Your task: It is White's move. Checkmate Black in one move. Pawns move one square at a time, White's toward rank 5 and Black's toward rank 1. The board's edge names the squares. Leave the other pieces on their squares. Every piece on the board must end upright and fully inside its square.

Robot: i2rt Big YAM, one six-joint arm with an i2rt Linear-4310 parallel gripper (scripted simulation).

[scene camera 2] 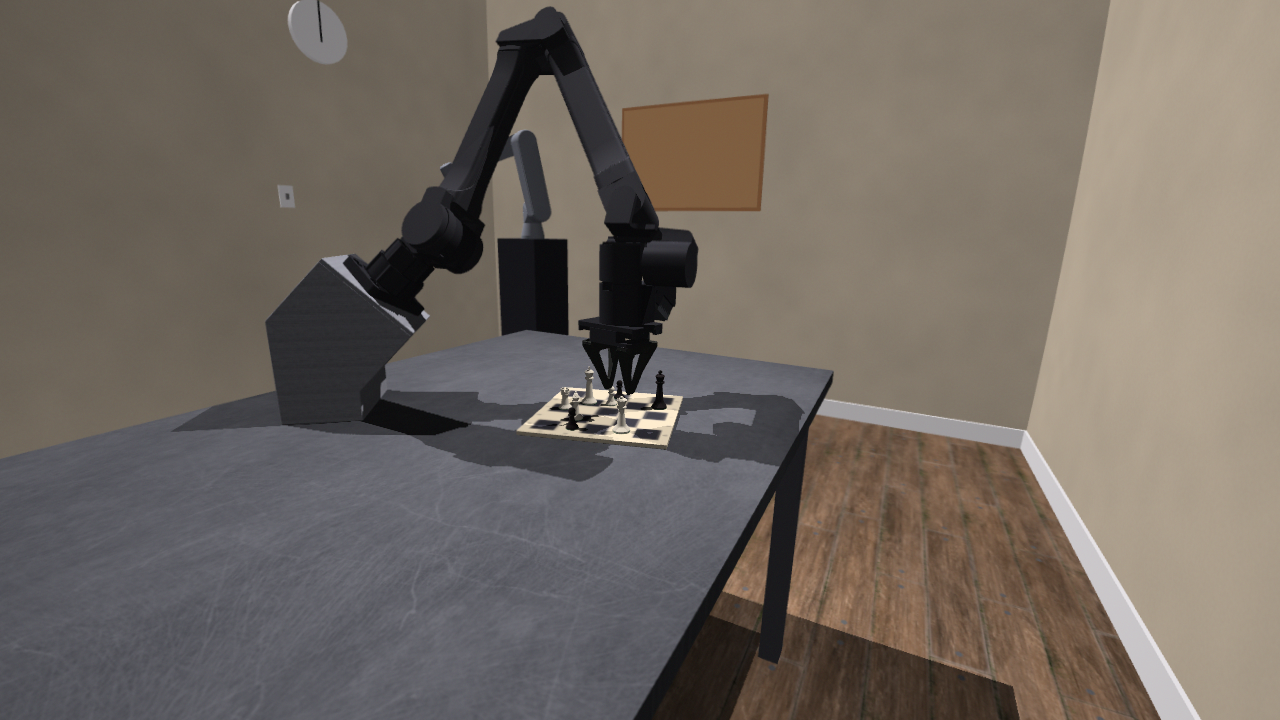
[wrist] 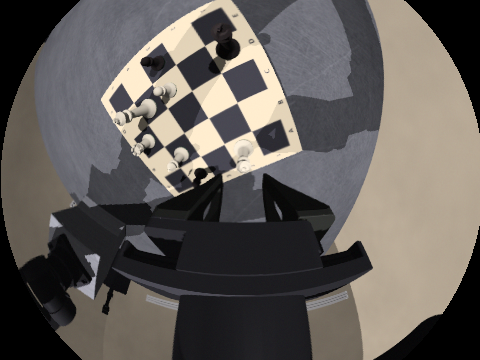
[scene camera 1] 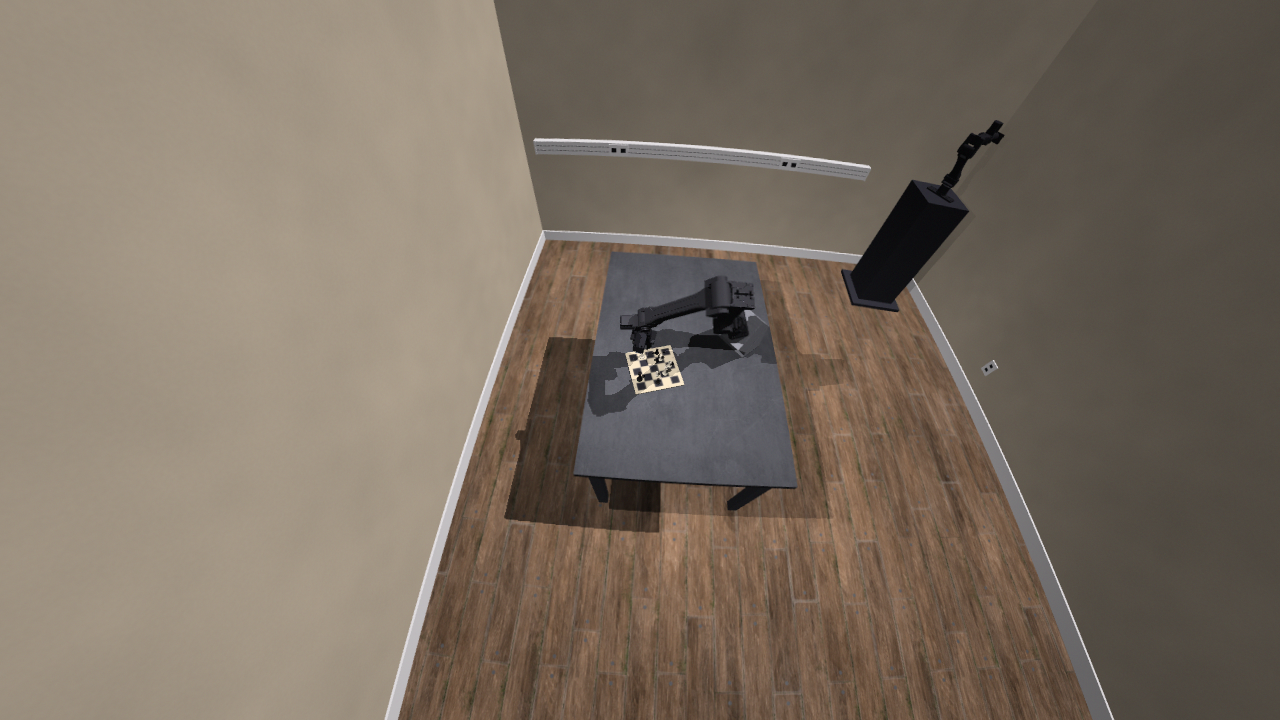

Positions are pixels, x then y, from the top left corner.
A chessboard shows in scene camera 2, in the wrist view (218,102) and in scene camera 1. One and the same spot on the chessboard: (scene camera 1: 649,365) is (scene camera 2: 615,416).
